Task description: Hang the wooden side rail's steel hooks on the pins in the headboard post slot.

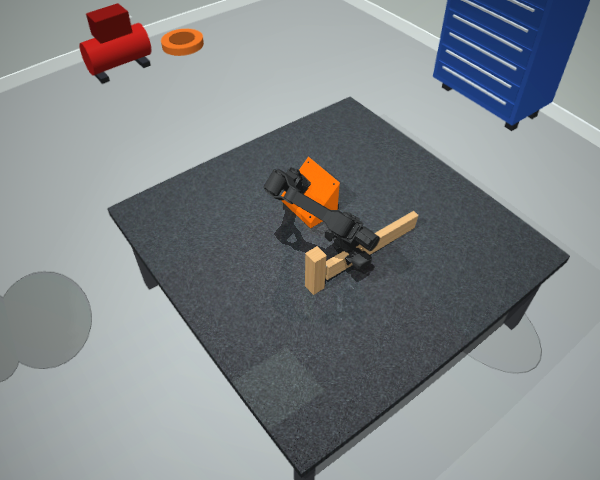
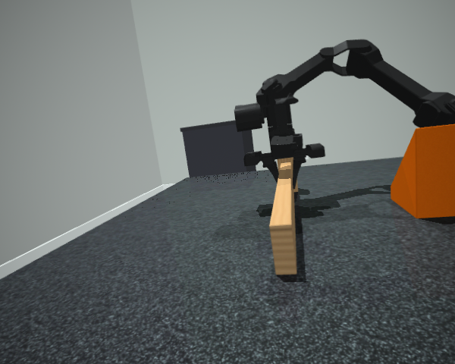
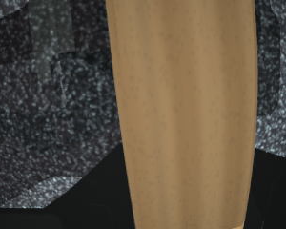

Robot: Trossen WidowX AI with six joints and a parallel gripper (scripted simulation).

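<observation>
My gripper tip is now 140 mm to the left of the wooden headboard post and 40 mm below it.
</observation>
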